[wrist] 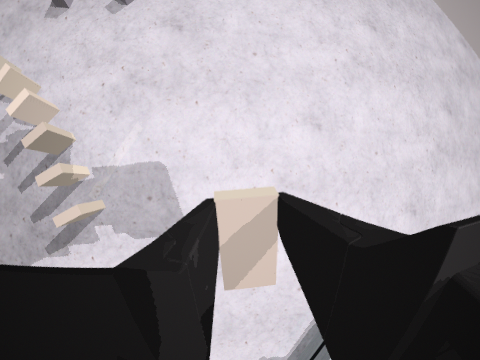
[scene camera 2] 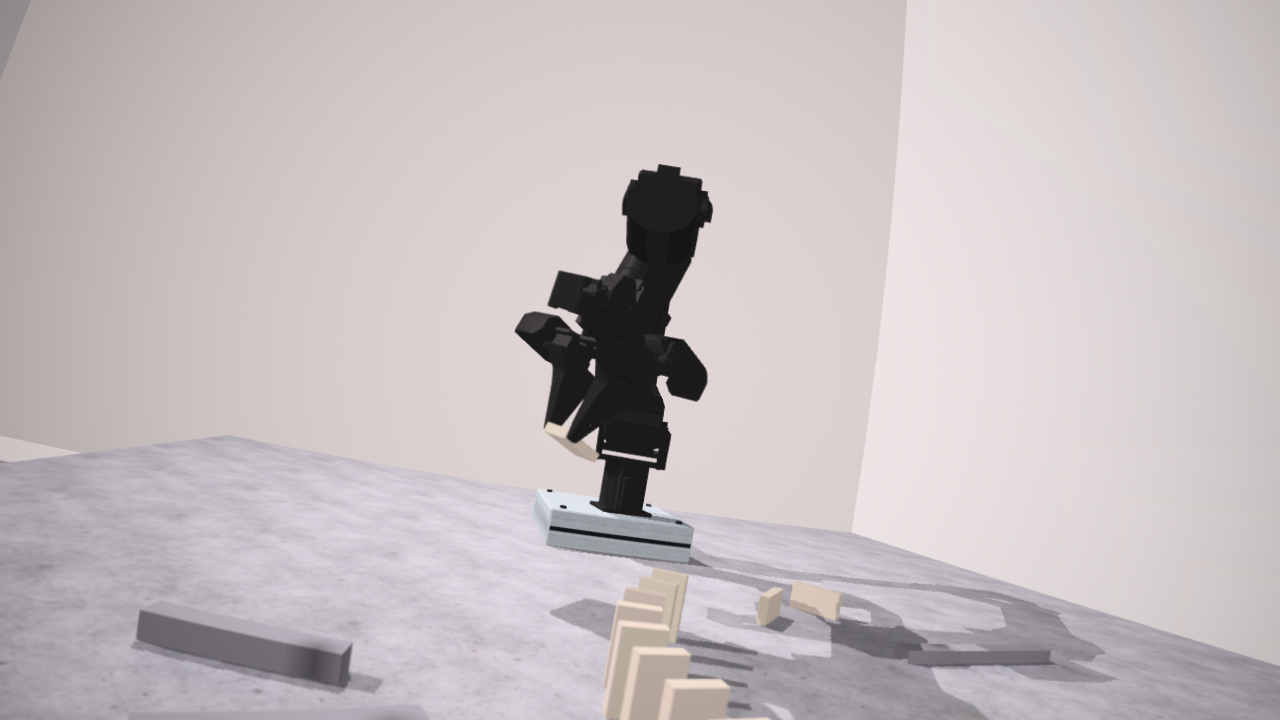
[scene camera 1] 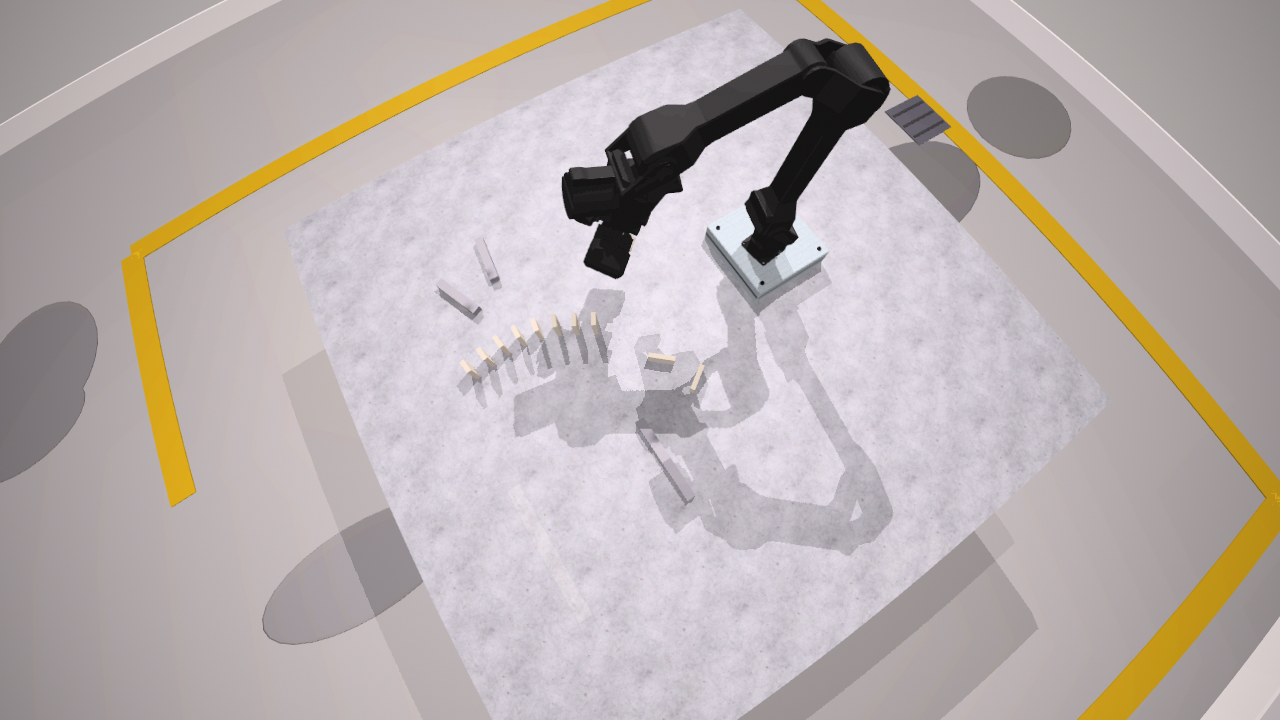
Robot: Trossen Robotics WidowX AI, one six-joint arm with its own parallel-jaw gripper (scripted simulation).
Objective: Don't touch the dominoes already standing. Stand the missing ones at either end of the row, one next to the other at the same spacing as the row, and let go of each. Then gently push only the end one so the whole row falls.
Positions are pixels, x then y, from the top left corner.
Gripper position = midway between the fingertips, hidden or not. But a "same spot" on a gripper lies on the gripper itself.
Labels:
my gripper: wrist; scene camera 2; scene camera 1 610,235
same spot on my gripper: (wrist: 366,285) = (scene camera 2: 570,369)

